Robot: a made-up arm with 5 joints.
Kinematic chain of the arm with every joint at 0, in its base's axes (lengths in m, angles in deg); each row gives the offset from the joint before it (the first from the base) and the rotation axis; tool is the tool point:
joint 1: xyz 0 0 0.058 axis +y
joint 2: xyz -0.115 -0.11 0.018 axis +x
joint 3: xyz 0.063 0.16 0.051 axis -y
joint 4: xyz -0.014 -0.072 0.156 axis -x
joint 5: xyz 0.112 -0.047 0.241 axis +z
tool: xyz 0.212 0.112 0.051
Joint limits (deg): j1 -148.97..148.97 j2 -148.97..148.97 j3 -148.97..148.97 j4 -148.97..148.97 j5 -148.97..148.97
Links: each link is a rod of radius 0.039 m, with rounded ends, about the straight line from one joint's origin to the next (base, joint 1, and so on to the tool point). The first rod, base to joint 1, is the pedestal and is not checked.
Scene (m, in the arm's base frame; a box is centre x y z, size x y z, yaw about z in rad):
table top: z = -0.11
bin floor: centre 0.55 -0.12 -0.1 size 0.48 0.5 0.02 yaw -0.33
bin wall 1: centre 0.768 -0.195 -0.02 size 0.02 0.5 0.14 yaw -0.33
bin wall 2: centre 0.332 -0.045 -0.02 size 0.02 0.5 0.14 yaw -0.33
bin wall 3: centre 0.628 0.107 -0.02 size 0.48 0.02 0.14 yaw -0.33
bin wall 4: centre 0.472 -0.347 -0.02 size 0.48 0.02 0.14 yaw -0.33
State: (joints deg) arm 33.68 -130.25 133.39 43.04 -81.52
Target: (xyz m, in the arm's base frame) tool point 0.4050 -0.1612 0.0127
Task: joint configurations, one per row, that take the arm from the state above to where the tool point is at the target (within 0.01 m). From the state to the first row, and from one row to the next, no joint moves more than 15 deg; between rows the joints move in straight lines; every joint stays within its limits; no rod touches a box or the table.
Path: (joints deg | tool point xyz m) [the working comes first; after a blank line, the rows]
Joints at the target: 124.64 -116.45 148.97 -28.76 -143.94
Straight joint move there: clear.

1: 46.67 -128.28 135.62 32.78 -90.44 | -0.3148 -0.2769 0.5586
2: 59.67 -126.31 137.84 22.53 -99.35 | -0.1032 -0.2601 0.6202
3: 72.66 -124.34 140.07 12.27 -108.27 | 0.1062 -0.2408 0.5937
4: 85.66 -122.36 142.29 2.01 -117.19 | 0.2786 -0.2200 0.4921
5: 98.65 -120.39 144.52 -8.24 -126.10 | 0.3899 -0.1991 0.3410
6: 111.65 -118.42 146.74 -18.50 -135.02 | 0.4306 -0.1791 0.1713
7: 124.64 -116.45 148.97 -28.76 -143.94 | 0.4050 -0.1612 0.0127

